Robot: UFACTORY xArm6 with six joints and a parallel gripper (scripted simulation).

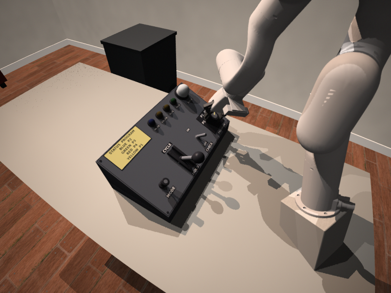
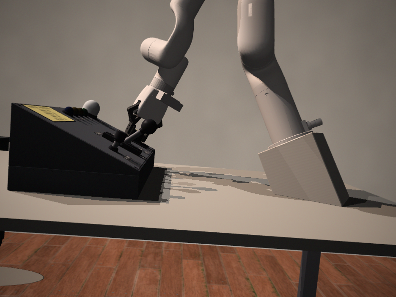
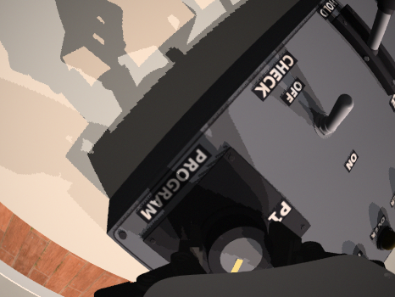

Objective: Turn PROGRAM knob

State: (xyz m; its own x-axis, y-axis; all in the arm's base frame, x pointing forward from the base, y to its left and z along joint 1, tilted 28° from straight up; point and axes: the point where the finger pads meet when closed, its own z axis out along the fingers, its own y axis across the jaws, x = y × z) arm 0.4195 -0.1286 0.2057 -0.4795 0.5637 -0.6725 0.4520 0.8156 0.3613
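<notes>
Now: the check toggle 1 cm behind my hand, 12 cm to the left of it and 1 cm below it. From my hand the other things lie so: dark sloped console: 2 cm ahead, 18 cm to the left, 3 cm below; black ball lever: 4 cm behind, 24 cm to the left, 1 cm above; mode knob: 2 cm behind, 36 cm to the left.
</notes>
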